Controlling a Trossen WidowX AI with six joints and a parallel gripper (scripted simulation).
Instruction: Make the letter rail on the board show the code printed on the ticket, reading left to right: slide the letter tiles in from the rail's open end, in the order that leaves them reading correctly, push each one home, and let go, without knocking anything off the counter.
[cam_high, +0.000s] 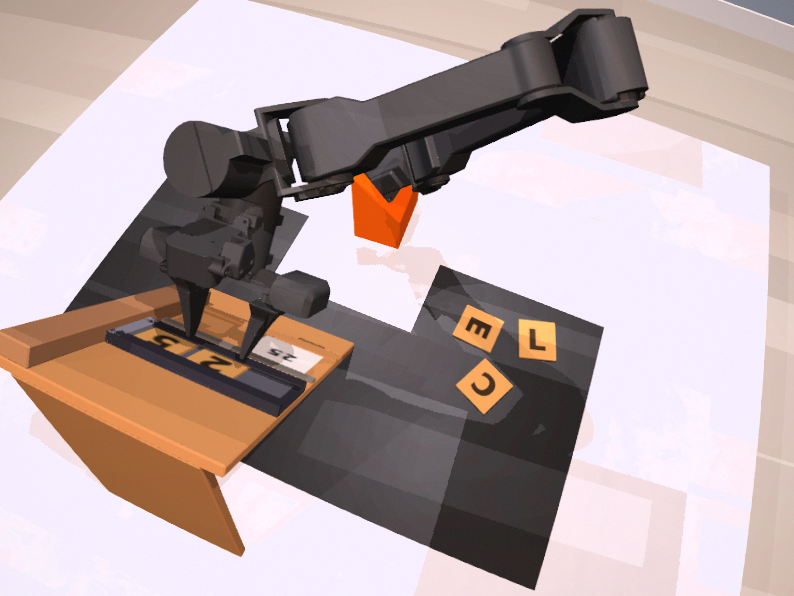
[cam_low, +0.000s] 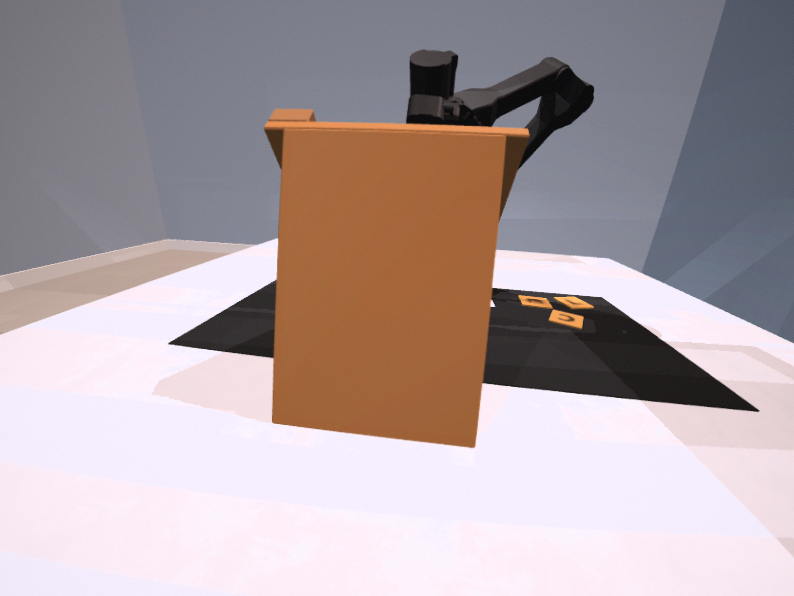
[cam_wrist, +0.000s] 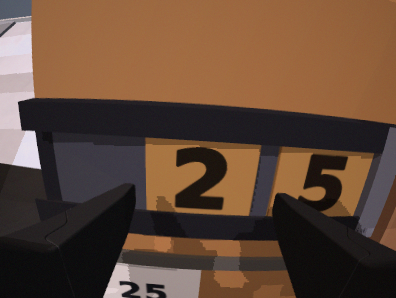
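Now: gripper tip 2 cm short of the tile marked 2 and 1 cm above it. The rest, counted from my gripper tip: tile marked 5: 2 cm ahead, 6 cm to the right, 1 cm below; then black mat: 14 cm behind, 3 cm to the left, 19 cm below; then white ticket: 5 cm behind, 3 cm to the left, 9 cm below.
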